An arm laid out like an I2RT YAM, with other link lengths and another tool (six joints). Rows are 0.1 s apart.
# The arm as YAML. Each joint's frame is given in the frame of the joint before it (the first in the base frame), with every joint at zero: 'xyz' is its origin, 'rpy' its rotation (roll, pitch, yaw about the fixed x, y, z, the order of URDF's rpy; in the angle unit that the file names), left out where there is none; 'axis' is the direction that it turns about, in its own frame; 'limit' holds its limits. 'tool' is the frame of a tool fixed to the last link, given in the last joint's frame.
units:
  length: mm
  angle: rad
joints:
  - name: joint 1
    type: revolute
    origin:
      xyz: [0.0, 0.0, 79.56]
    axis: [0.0, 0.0, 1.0]
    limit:
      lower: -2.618
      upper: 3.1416
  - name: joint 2
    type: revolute
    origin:
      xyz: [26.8, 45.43, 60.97]
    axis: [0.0, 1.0, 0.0]
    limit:
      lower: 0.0
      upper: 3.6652
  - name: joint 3
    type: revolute
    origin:
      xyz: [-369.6, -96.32, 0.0]
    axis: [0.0, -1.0, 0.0]
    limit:
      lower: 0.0
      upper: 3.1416
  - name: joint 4
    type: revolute
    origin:
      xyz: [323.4, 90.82, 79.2]
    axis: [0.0, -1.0, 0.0]
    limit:
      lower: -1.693
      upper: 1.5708
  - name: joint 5
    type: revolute
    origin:
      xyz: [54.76, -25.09, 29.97]
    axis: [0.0, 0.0, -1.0]
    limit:
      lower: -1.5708
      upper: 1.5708
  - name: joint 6
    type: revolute
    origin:
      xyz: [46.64, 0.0, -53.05]
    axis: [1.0, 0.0, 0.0]
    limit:
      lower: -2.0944
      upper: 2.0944
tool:
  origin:
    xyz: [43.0, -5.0, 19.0]
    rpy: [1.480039, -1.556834, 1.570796]
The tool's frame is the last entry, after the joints.
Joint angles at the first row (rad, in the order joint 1, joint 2, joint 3, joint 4, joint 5, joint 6):
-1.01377 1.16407 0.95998 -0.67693 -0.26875 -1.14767
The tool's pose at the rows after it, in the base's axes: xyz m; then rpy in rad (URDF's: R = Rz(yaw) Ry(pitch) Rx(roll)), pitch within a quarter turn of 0, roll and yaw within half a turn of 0:
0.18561 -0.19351 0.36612 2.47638 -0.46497 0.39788
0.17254 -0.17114 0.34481 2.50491 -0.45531 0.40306
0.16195 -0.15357 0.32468 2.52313 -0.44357 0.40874
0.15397 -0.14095 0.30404 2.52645 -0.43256 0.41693
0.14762 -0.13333 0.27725 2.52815 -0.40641 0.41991
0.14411 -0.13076 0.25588 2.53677 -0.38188 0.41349
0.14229 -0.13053 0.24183 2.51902 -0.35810 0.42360
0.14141 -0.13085 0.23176 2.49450 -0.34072 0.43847
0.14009 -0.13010 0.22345 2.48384 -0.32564 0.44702
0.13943 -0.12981 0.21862 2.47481 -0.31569 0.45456
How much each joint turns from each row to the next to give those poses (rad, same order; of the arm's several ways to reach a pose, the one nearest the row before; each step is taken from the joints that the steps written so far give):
0.00037 -0.08164 -0.07973 -0.02022 -0.02061 -0.00841
0.00001 -0.06865 -0.08774 -0.01294 -0.00647 -0.01829
0.00041 -0.05723 -0.07743 -0.00269 -0.00036 -0.01676
-0.00002 -0.04577 -0.07515 0.02060 0.00303 -0.01451
0.00002 -0.02634 -0.08433 0.04769 0.01909 -0.01830
-0.00004 -0.00116 -0.05987 0.04460 0.02095 -0.01071
0.00004 0.00004 -0.04234 0.05114 0.01949 -0.01790
-0.00006 -0.00001 -0.03281 0.04959 0.01293 -0.01722
0.00003 -0.00001 -0.02556 0.03089 0.01032 -0.01370
0.00005 0.00037 -0.01525 0.02097 0.00613 -0.01027

